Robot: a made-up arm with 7 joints. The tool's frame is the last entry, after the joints. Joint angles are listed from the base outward. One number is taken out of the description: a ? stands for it. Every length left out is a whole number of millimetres.
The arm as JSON. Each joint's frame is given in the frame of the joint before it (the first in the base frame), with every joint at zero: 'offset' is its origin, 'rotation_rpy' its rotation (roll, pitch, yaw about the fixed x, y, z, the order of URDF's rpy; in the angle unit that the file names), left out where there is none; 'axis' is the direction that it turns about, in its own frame. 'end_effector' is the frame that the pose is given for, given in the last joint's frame.
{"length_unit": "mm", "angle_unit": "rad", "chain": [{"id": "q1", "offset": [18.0, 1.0, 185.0], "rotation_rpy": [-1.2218, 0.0, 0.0], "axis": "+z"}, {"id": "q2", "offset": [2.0, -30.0, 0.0], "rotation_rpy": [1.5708, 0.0, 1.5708], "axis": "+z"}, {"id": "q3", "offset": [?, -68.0, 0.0], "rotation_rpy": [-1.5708, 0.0, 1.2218], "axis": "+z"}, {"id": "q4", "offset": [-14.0, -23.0, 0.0], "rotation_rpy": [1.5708, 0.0, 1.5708], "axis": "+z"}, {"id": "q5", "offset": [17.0, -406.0, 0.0], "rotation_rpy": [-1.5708, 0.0, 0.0], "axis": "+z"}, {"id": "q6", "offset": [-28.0, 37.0, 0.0], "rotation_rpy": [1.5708, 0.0, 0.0], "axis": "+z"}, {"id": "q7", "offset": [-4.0, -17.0, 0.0], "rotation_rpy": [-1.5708, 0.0, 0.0], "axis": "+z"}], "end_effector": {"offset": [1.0, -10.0, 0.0], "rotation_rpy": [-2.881, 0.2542, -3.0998]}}
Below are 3 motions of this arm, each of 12 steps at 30 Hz.
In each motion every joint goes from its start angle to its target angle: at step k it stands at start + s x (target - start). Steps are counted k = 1, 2, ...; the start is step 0. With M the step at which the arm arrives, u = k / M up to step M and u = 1 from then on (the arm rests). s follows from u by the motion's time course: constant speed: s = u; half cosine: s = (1 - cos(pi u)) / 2; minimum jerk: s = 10 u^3 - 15 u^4 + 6 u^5.
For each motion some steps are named. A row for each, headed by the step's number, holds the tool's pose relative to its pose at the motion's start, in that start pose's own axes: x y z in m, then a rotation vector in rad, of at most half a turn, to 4 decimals.
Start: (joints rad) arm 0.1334 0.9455 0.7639 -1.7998 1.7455 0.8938 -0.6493
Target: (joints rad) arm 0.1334 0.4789 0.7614 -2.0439 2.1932 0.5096 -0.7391
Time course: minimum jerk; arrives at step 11
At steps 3, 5, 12:
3: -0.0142 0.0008 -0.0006 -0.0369 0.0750 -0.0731
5: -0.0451 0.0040 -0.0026 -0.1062 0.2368 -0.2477
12: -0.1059 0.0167 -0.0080 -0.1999 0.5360 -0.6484

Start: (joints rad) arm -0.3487 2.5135 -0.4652 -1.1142 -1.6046 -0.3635 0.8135
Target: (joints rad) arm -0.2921 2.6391 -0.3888 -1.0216 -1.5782 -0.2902 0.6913
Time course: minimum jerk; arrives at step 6
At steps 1, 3, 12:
1: -0.0033 -0.0006 -0.0003 0.0021 -0.0058 0.0066
3: -0.0454 -0.0108 -0.0048 0.0294 -0.0817 0.0942
12: -0.0894 -0.0264 -0.0115 0.0597 -0.1630 0.1903

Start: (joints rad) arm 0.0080 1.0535 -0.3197 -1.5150 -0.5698 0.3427 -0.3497
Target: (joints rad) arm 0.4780 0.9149 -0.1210 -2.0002 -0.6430 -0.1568 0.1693
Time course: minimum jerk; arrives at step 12
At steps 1, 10, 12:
1: 0.0004 -0.0001 -0.0007 0.0000 0.0026 -0.0043
10: 0.0383 -0.0355 -0.1175 -0.0957 0.4434 -0.7752
12: 0.0384 -0.0376 -0.1212 -0.1017 0.4589 -0.8005

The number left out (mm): 273.0
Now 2 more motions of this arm.
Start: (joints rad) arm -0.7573 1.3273 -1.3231 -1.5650 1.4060 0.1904 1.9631
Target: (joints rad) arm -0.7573 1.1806 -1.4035 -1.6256 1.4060 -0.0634 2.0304
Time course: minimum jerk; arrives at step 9
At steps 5, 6, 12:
5: -0.0399 -0.0245 0.0391 -0.0652 -0.1745 0.0150
6: -0.0529 -0.0325 0.0497 -0.0848 -0.2299 0.0161
12: -0.0680 -0.0417 0.0608 -0.1066 -0.2929 0.0155

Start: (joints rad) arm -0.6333 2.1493 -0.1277 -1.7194 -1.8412 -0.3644 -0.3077
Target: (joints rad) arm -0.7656 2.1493 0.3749 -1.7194 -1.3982 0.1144 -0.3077
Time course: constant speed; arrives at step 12
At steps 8, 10, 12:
8: -0.1560 0.0660 -0.0699 -0.2682 -0.7200 0.0061
10: -0.1931 0.0759 -0.0976 -0.3286 -0.9025 0.0130
12: -0.2286 0.0828 -0.1288 -0.3856 -1.0858 0.0209

